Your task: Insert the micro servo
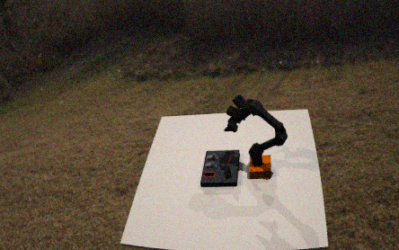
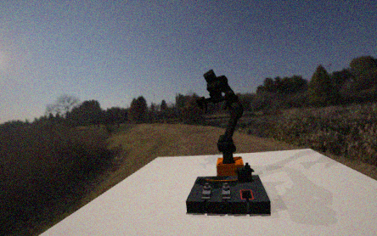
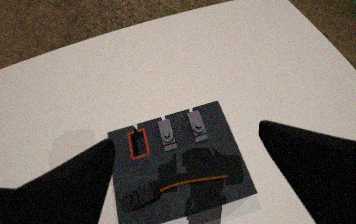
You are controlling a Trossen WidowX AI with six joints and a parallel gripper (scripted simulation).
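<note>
Right now my gripper tip is 35 cm above the dark deck, 3 cm to the right of it and 3 cm short of it.
</note>
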